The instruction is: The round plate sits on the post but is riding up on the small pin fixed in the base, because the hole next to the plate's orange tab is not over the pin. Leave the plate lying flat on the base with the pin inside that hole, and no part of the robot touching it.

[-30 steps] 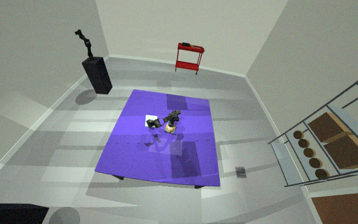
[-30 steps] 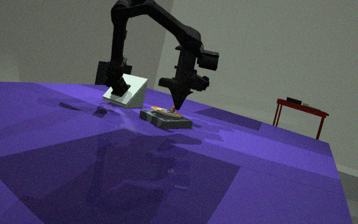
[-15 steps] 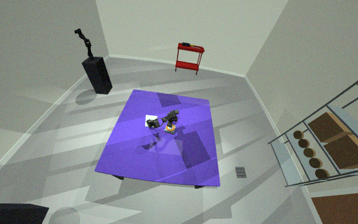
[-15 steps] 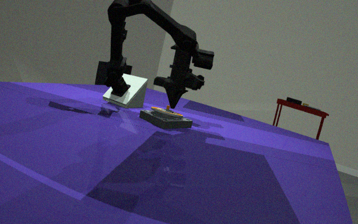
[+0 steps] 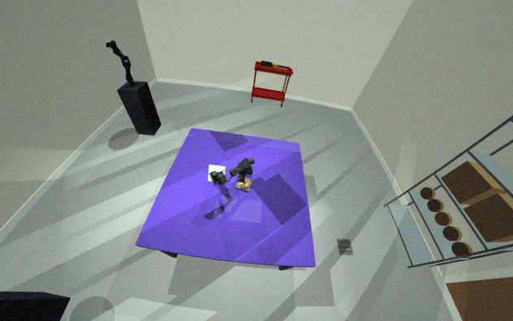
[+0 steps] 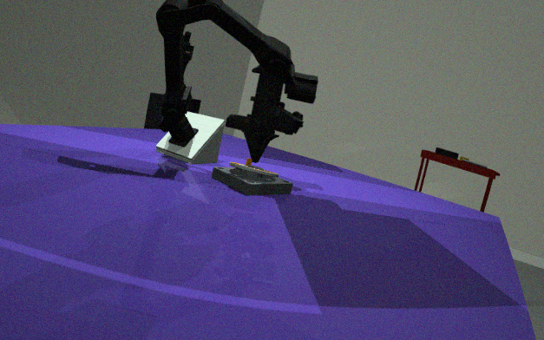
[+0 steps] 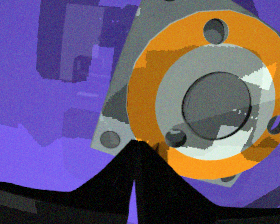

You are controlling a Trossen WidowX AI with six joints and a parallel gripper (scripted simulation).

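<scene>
Right now my gripper tip is 3 cm short of the grey square base, 4 cm to the left of it and 2 cm above it.
</scene>
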